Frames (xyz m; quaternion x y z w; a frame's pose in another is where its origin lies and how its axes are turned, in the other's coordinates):
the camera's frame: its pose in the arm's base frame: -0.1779 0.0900 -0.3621 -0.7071 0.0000 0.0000 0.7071
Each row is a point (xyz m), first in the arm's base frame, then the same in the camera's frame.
Working: the arm's base frame: its pose in the camera's frame: 0.1779 -0.3621 -0.0900 0.7071 0.0000 0.0000 0.7071

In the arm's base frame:
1: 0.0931 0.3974 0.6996
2: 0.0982 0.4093 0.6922
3: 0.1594 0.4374 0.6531
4: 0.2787 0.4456 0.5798
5: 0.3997 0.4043 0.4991
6: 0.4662 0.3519 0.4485
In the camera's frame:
1: 0.2710 -1.0617 0.3074
2: 0.2761 -1.0543 0.3193
3: 0.3373 -1.0152 0.3474
4: 0.4566 -0.9419 0.3556
5: 0.5776 -0.8612 0.3143
6: 0.6441 -0.8106 0.2619

